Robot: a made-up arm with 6 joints.
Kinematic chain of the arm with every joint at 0, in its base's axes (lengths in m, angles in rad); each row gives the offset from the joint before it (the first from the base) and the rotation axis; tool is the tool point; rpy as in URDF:
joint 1: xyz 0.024 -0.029 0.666 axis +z
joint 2: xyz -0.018 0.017 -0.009 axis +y
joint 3: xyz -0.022 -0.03 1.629 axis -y
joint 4: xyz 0.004 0 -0.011 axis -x
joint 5: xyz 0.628 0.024 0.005 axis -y
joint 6: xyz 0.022 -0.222 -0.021 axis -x
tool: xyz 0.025 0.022 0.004 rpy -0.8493 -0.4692 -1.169
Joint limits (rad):
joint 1: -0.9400..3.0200
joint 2: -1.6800..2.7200
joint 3: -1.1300..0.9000
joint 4: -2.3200..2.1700
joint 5: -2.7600..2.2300
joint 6: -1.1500..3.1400
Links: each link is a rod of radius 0.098 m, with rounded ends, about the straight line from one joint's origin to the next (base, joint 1, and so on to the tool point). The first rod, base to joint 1, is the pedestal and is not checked.
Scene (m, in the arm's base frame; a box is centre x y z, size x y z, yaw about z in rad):
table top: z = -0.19
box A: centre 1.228 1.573 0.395 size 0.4 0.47 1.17 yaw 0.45
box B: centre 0.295 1.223 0.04 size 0.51 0.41 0.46 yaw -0
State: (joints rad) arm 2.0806 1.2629 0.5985 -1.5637 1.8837 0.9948
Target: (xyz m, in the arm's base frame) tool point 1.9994 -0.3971 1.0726
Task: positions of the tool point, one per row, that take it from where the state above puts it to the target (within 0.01 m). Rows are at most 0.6 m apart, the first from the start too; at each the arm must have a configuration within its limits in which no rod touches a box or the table.
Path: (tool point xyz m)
1: -0.3478 1.9080 0.7857
2: 0.2036 1.9670 0.9682
3: 0.7487 1.8519 1.1626
4: 1.2279 1.5730 1.3653
5: 1.6272 1.1829 1.2891
6: 1.9008 0.6973 1.2147
7: 2.0276 0.1560 1.1424
8: 1.9994 -0.3972 1.0725

